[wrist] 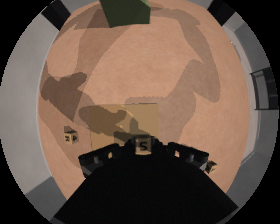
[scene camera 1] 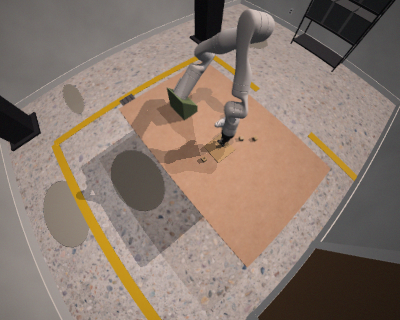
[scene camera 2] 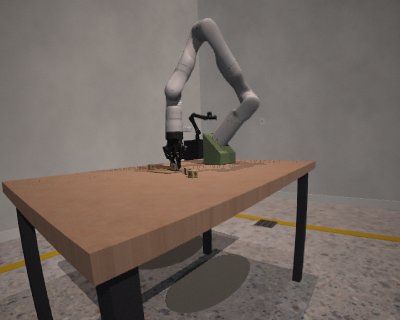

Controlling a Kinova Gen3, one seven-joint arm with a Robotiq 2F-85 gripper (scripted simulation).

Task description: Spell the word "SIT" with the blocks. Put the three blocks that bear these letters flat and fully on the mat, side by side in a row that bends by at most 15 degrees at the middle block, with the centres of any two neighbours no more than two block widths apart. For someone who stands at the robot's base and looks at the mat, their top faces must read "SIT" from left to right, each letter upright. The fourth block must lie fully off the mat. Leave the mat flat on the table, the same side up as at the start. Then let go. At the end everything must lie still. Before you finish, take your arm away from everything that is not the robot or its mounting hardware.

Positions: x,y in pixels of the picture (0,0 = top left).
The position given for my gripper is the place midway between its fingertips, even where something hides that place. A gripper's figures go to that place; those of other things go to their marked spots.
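My gripper (wrist: 143,141) is 17 cm from the lens, and there's a tan mat (wrist: 109,124) too, with 18 cm from the lens to that one.
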